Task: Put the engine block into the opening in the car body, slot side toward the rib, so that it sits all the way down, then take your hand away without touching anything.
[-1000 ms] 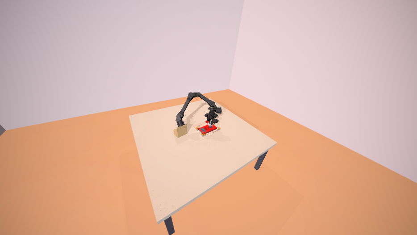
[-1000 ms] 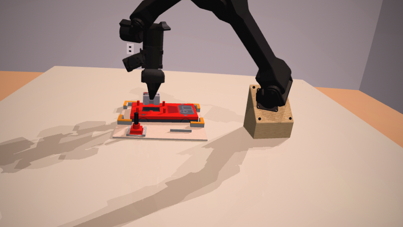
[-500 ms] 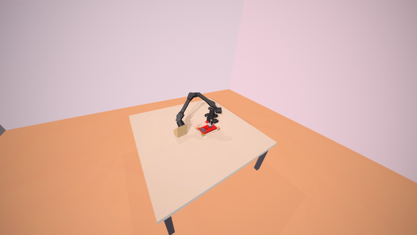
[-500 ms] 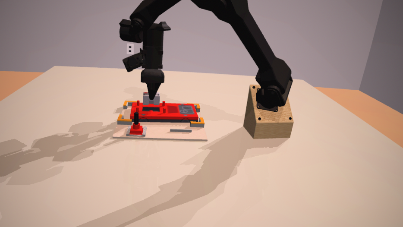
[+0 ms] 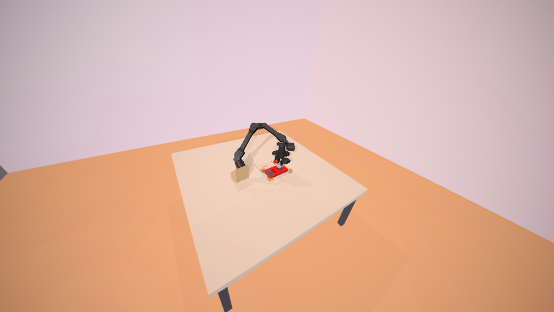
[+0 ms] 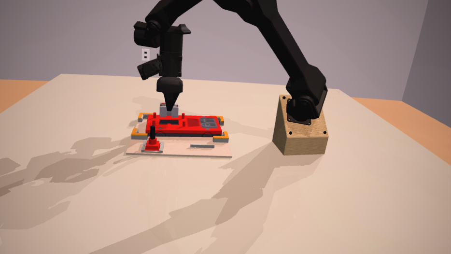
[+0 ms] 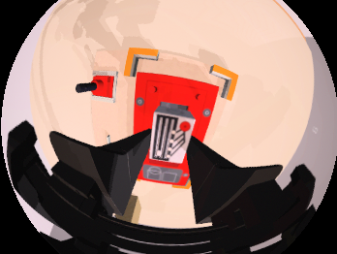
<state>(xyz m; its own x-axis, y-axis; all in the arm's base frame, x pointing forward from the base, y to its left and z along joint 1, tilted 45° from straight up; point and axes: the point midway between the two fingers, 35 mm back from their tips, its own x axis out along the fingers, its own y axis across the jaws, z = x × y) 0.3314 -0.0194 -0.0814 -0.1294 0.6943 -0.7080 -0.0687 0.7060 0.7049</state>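
The grey engine block lies 10 mm below my gripper tip. The rest, counted from my gripper tip: black post: 120 mm to the left, 30 mm below, 30 mm ahead; then pale plate: 50 mm below, 30 mm behind, 20 mm to the left.
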